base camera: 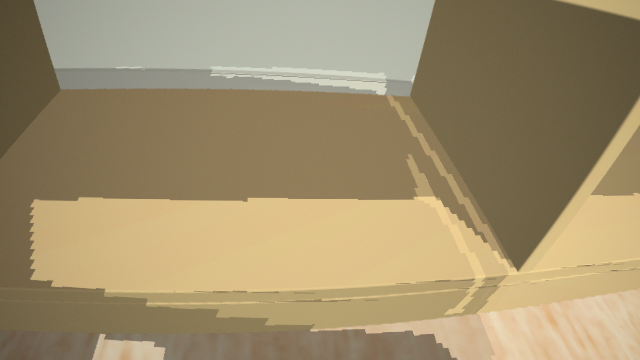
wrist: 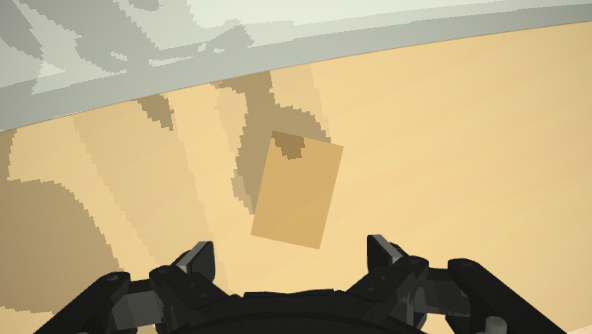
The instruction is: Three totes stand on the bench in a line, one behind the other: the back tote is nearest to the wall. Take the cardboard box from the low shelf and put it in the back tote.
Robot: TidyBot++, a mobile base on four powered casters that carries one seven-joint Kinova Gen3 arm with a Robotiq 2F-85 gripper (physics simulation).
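Frame: origin at the arm's base, x ahead, y left, z up, level; metres.
Seen in the pictures: gripper, fingertip midpoint: (wrist: 290, 255).
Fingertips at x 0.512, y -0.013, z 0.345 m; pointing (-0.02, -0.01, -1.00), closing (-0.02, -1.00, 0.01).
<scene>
Pixels of each thing's top centre, then the offset from my fingertips to it. "pt": a spot on its surface instead. Level surfaces: height alone.
- cardboard box, middle of its top: (wrist: 296, 191) 0.022 m ahead, 0.006 m right, 0.082 m down
- light wooden surface, its level: 0.132 m down
- wooden cabinet's bottom board, its level: 0.663 m down
- upright side panel, surface spot: (base camera: 510, 125) pt 0.097 m back, 0.198 m right, 0.557 m down
- Wood floor, its level: 0.742 m down
The cardboard box (wrist: 298, 192) is a plain tan block in the wrist view, seen from above. It lies on a light wooden surface (wrist: 450, 150), turned slightly, its far edge towards the wall. My gripper (wrist: 290, 255) is open and empty, its fingers spread wide to the left and right of the box's near end. The box stands just beyond the fingertips in the picture and apart from both; the height between them is hard to tell. The box and the gripper do not show in the base camera view. The totes do not show in either view.
The base camera view shows a wooden cabinet's bottom board (base camera: 240, 240), with an upright side panel (base camera: 510, 125) at the right and another (base camera: 20, 65) at the left. A grey wall (base camera: 235, 35) (wrist: 375, 30) stands behind. Wood floor (base camera: 565, 325) shows in front.
</scene>
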